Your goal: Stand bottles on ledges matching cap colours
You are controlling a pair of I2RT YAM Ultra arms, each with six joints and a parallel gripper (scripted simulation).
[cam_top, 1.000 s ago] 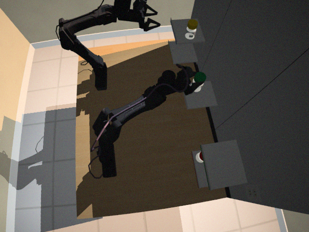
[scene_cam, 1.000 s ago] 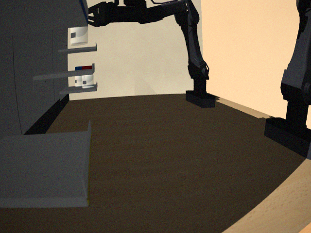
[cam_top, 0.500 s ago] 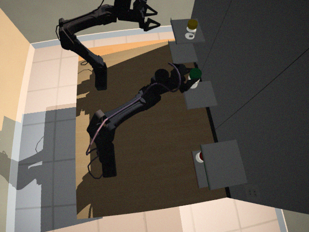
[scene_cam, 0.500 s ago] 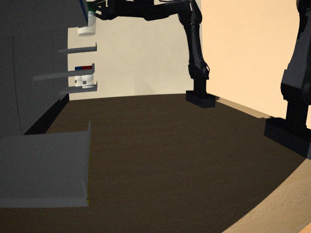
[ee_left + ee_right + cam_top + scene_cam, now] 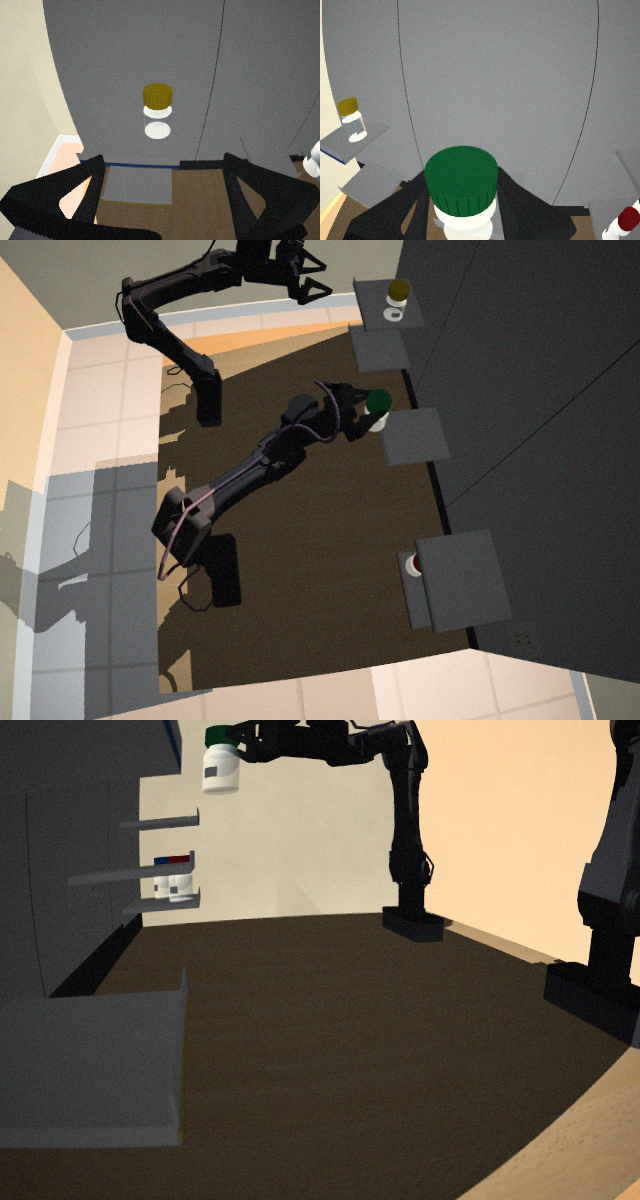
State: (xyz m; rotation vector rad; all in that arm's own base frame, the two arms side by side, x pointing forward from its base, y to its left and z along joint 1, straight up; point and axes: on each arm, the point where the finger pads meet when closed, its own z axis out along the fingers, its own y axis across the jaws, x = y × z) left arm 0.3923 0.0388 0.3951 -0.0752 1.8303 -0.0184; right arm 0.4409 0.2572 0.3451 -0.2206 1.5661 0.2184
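The yellow-capped bottle is 20 cm ahead of my left hand and 11 cm below it. From my left hand the other things lie so: yellow strip: 35 cm below, 12 cm ahead, 6 cm to the left; blue strip: 16 cm below, 12 cm ahead, 6 cm to the left; green-capped bottle: 34 cm to the right, 10 cm below, 6 cm ahead.
My right hand is 39 cm to the left of the green strip, 11 cm above it and 3 cm short of it. Round my right hand: blue strip (40 cm to the left, 11 cm below, 6 cm ahead); green-capped bottle (5 cm below); yellow-capped bottle (34 cm to the left, 15 cm ahead, 5 cm below).
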